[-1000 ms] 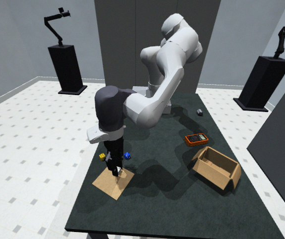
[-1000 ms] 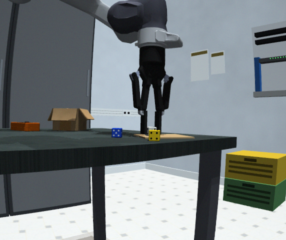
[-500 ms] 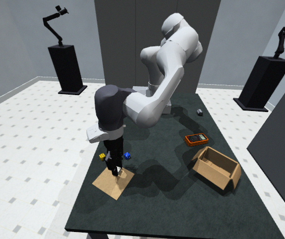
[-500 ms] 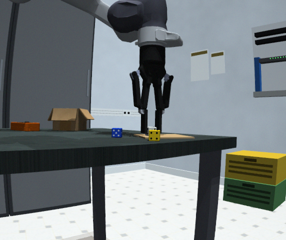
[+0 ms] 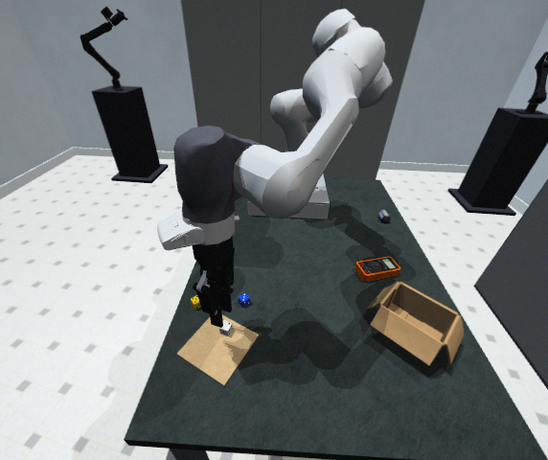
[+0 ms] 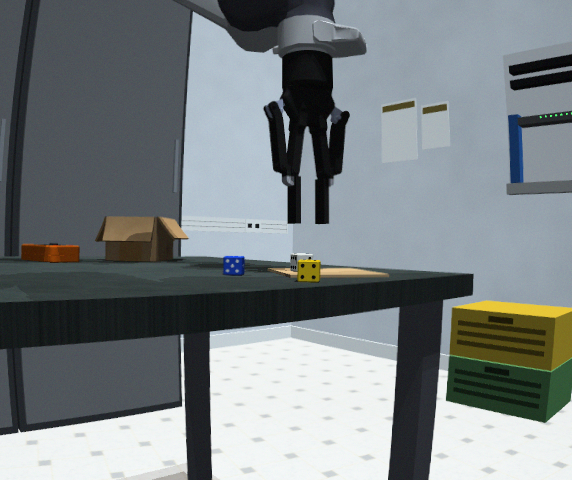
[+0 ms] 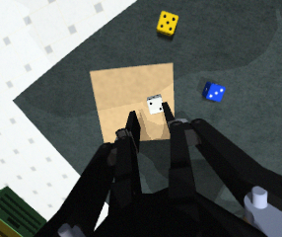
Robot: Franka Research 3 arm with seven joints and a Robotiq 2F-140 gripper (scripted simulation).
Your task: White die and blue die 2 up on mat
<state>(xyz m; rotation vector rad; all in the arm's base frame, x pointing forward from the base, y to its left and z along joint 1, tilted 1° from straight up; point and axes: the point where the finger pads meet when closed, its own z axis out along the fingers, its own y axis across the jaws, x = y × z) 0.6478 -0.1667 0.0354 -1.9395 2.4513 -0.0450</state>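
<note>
Right now my hand is 100 mm past the blue die, 30 mm to the right of it and 90 mm above it. From my hand the other things lie so: tan mat 30 mm ahead, 10 mm to the right, 100 mm below; then yellow die 80 mm behind, 100 mm to the right, 90 mm below; then white die 10 mm behind, 90 mm below.
</note>
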